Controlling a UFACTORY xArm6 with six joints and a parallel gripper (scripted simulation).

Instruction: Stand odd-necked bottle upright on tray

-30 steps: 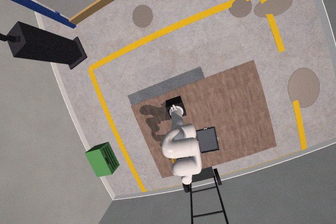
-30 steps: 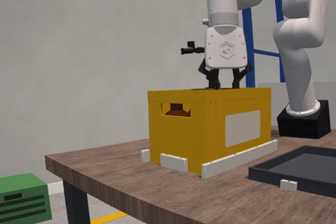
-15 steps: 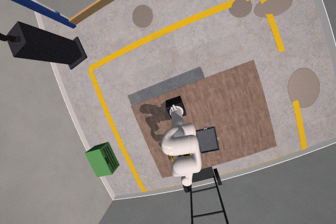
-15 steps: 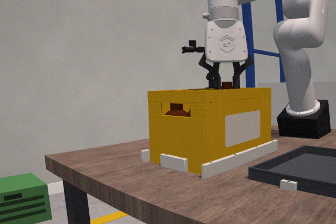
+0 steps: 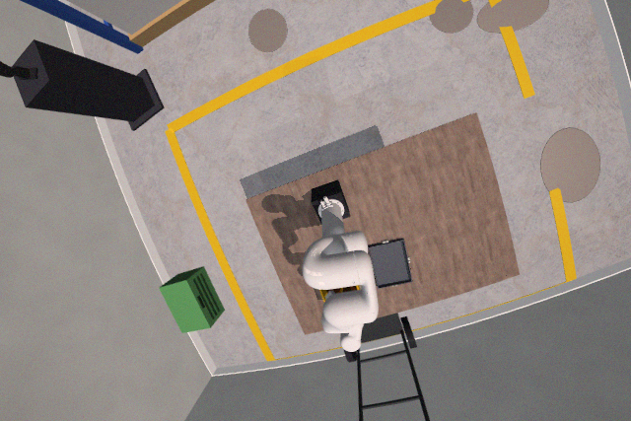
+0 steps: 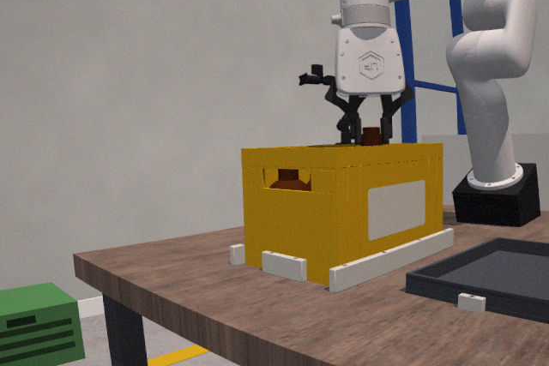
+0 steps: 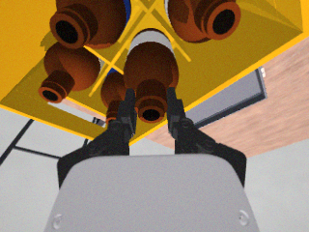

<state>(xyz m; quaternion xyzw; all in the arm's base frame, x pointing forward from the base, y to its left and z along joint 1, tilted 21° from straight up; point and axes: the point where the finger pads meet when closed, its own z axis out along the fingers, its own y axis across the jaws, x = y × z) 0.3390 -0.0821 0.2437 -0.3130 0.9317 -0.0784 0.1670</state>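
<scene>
Right now the yellow crate is 1 cm behind my hand, 4 cm to the right of it and 11 cm below it. From my hand the other things lie so: dark tray (2 cm ahead, 23 cm to the left, 18 cm below).
</scene>
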